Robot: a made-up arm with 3 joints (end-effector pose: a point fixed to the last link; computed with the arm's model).
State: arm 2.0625 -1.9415 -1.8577
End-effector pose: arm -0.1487 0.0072 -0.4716 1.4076 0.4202 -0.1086
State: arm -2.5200 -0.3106 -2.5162
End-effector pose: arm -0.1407 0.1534 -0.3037 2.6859 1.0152 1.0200
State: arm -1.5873 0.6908 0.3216
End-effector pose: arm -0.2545 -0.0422 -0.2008 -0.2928 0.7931 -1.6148
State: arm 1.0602 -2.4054 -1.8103
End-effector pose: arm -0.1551 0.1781 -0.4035 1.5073 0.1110 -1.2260
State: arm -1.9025 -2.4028 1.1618
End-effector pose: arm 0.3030 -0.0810 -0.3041 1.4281 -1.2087 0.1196
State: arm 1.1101 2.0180 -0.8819
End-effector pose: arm -0.0162 0.1281 0.0151 -1.4683 -1.6507 1.5519
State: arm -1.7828 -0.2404 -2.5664
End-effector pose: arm -0.2101 0.0239 -0.2866 -2.1418 -1.8600 -0.8675
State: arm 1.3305 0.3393 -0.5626
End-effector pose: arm 0.2516 0.0423 -0.2572 0.0914 -0.6982 1.3756
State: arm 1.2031 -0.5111 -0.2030
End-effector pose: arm 0.1415 0.0356 -0.4757 0.5621 0.1315 1.1198
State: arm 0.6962 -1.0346 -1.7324
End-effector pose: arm 0.1179 -0.0095 -0.4610 1.1935 -1.1623 -0.3672
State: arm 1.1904 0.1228 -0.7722
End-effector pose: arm 0.2463 0.0159 -0.2976 0.3573 -0.7490 1.1736
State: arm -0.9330 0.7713 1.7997
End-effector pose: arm -0.2054 -0.0825 -0.1414 0.2998 1.9219 -1.3323
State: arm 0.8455 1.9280 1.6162
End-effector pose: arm -0.0424 -0.0280 0.0305 -1.5901 0.3314 -0.8799
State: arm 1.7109 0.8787 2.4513
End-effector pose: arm 0.1667 -0.0356 -0.0808 -1.7807 1.0867 -0.0758
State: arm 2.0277 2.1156 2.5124
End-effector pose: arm -0.0887 -0.1071 -0.0083 -1.1625 0.0385 -0.6669
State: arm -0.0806 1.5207 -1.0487
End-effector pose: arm 0.1039 -0.0502 0.0025 -1.3926 -0.7718 0.7285
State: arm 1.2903 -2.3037 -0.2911
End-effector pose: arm -0.2555 0.1663 -0.3438 1.9156 1.2549 0.3443
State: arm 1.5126 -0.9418 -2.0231
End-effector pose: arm 0.1185 0.0582 -0.4403 1.6025 -0.8880 0.1034
